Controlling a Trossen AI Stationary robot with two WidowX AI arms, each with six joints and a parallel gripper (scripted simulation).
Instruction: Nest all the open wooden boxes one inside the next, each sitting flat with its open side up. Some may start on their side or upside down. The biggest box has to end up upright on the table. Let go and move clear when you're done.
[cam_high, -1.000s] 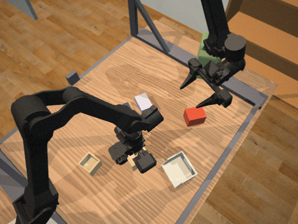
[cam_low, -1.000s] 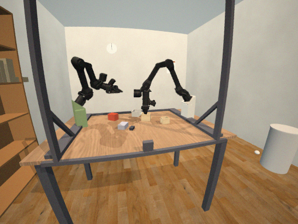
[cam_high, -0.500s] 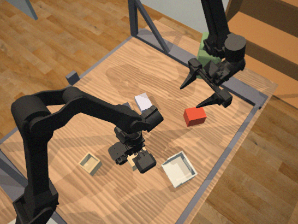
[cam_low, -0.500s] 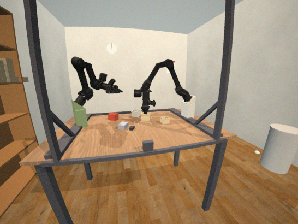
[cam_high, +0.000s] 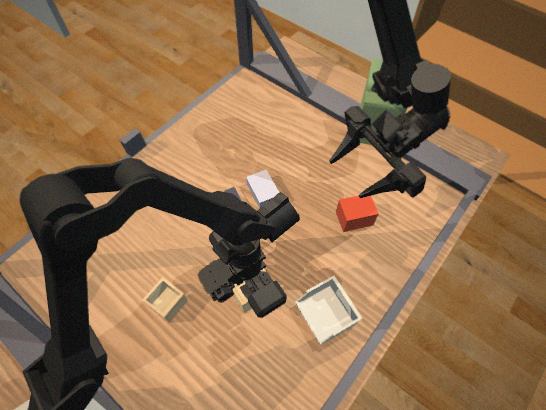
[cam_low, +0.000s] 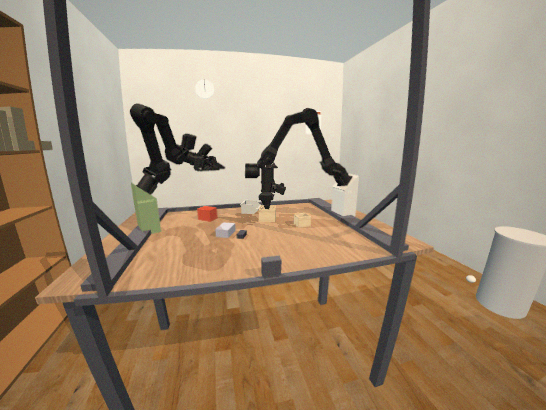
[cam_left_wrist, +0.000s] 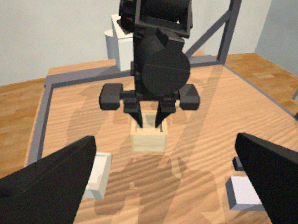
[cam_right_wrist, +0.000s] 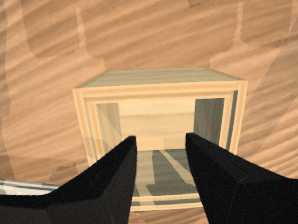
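The medium tan wooden box lies 6 cm below my right hand. From my right hand the other things lie so: small tan wooden box: 13 cm to the right, 11 cm behind, 7 cm below; then white box: 16 cm ahead, 6 cm to the left, 5 cm below; then small dark block: 18 cm behind, 14 cm to the left, 7 cm below.
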